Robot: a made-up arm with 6 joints. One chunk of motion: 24 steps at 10 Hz.
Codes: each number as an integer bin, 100 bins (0 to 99) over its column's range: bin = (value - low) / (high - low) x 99, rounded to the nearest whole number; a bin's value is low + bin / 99 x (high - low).
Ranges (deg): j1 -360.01..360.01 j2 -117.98..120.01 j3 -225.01..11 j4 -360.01..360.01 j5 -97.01..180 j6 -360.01..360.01
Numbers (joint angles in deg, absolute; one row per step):
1: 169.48 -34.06 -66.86 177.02 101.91 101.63
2: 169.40 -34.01 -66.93 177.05 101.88 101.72
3: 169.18 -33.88 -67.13 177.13 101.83 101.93
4: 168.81 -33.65 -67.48 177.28 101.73 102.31
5: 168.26 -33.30 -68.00 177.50 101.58 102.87
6: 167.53 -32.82 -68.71 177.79 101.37 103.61
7: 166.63 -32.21 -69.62 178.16 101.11 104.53
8: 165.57 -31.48 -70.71 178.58 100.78 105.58
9: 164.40 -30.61 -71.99 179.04 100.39 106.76
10: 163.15 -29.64 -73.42 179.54 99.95 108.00
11: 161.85 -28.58 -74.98 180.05 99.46 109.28
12: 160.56 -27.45 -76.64 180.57 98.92 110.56
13: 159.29 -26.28 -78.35 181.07 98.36 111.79
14: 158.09 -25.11 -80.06 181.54 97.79 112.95
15: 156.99 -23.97 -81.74 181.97 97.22 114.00
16: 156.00 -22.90 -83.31 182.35 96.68 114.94
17: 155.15 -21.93 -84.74 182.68 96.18 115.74
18: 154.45 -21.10 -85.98 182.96 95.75 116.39
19: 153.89 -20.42 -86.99 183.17 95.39 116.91
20: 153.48 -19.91 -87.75 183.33 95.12 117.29
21: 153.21 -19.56 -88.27 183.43 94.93 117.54
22: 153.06 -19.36 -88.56 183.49 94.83 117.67
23: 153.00 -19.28 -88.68 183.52 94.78 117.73
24: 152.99 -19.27 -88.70 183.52 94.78 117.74
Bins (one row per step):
1: 73 35 66 74 71 63
2: 73 35 66 74 71 63
3: 73 35 66 74 71 64
4: 73 35 66 74 71 64
5: 73 35 66 74 71 64
6: 73 35 66 74 71 64
7: 72 36 65 74 71 64
8: 72 36 65 74 71 64
9: 72 36 64 74 71 64
10: 72 37 64 74 70 64
11: 72 37 63 74 70 65
12: 72 38 62 74 70 65
13: 71 38 62 74 70 65
14: 71 39 61 74 70 65
15: 71 39 60 75 69 65
16: 71 40 59 75 69 65
17: 71 40 59 75 69 65
18: 71 40 58 75 69 66
19: 71 41 58 75 69 66
20: 71 41 58 75 69 66
21: 71 41 57 75 69 66
22: 71 41 57 75 69 66
23: 71 41 57 75 69 66
24: 71 41 57 75 69 66

